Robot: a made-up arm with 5 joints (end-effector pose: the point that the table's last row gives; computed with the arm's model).
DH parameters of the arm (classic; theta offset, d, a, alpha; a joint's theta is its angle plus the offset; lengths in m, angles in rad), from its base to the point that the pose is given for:
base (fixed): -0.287 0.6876 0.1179 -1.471
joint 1: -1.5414 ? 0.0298 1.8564
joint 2: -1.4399 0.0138 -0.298 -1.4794
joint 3: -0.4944 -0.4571 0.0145 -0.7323
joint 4: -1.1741 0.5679 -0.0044 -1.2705
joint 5: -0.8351 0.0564 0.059 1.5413
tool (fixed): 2.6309 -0.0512 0 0
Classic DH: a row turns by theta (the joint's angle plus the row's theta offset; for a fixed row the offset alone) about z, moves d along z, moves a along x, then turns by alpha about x.
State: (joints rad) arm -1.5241 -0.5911 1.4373 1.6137 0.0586
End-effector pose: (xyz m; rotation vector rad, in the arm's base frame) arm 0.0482 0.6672 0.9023 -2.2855 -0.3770 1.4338
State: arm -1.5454 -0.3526 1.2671 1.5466 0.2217
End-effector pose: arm 0.2012 0.6097 0.9399 -2.0047 -0.2218 1.2730
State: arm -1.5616 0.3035 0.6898 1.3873 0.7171
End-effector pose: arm 0.3867 0.2657 1.0451 -1.2916 -0.3672 0.6410
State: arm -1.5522 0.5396 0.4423 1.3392 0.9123
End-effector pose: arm 0.3553 0.1341 1.0545 -1.1159 -0.5865 0.3924
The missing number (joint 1, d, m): 0.0278
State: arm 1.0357 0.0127 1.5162 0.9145 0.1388
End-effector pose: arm 0.2975 0.6271 0.6225 0.0614 0.8512 2.3254
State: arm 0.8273 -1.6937 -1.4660 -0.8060 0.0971
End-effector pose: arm 0.0263 -0.0670 0.8269 -0.4370 -1.7850 0.1356
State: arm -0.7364 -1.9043 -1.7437 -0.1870 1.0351
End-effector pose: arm -0.1820 0.0600 0.6054 1.3162 1.8302 -0.7678
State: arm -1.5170 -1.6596 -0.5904 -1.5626 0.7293
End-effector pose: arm 0.0679 0.0207 0.8341 0.5101 1.0816 -0.7570
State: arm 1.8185 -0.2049 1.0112 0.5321 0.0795
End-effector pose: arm 0.2708 0.4824 0.4790 0.7380 1.7869 1.8340
